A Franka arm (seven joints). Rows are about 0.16 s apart.
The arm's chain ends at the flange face. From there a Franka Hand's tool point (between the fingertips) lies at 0.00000 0.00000 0.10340 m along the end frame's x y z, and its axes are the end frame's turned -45 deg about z.
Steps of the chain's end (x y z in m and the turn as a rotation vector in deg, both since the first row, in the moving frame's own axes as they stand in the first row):
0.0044 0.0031 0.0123 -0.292 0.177 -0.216
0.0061 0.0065 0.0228 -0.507 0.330 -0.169
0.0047 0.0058 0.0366 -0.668 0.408 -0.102
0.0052 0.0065 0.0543 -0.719 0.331 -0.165
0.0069 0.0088 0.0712 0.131 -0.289 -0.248
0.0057 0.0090 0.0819 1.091 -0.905 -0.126
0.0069 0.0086 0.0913 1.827 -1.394 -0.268
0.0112 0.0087 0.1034 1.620 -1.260 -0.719
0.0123 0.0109 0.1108 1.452 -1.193 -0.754
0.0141 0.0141 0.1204 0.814 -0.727 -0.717
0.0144 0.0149 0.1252 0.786 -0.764 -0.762
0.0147 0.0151 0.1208 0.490 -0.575 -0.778
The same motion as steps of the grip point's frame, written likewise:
0.0008 0.0059 0.0123 -0.332 -0.081 -0.216
-0.0005 0.0100 0.0228 -0.592 -0.125 -0.169
-0.0011 0.0088 0.0366 -0.761 -0.184 -0.102
-0.0014 0.0096 0.0543 -0.742 -0.274 -0.165
-0.0015 0.0106 0.0712 0.297 -0.112 -0.248
-0.0021 0.0078 0.0819 1.411 0.132 -0.126
-0.0007 0.0068 0.0912 2.278 0.306 -0.268
0.0022 0.0104 0.1033 2.036 0.255 -0.719
0.0013 0.0130 0.1107 1.870 0.183 -0.754
0.0001 0.0180 0.1204 1.090 0.062 -0.717
-0.0003 0.0187 0.1252 1.096 0.016 -0.762
-0.0004 0.0197 0.1208 0.753 -0.060 -0.778

